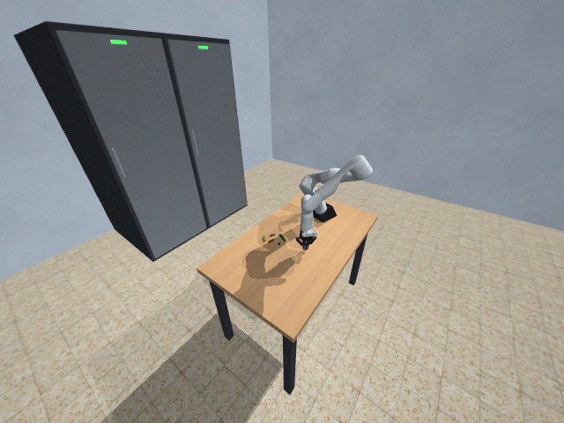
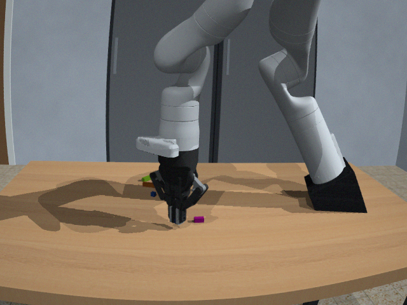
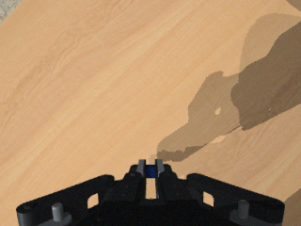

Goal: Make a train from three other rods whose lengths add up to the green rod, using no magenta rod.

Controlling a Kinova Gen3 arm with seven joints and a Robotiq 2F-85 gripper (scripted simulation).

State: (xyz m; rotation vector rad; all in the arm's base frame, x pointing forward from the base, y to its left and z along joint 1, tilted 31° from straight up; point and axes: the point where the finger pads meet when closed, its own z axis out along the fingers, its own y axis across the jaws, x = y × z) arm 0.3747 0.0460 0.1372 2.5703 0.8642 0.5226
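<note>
Now: the magenta rod 5 cm behind my hand, 2 cm to the right of it and 3 cm below it. From my hand the other things lie so: grey rod (7 cm behind, 25 cm to the right, 3 cm below); then orange rod (24 cm to the right, 3 cm below); then green rod (6 cm behind, 18 cm to the right, 3 cm below).
</note>
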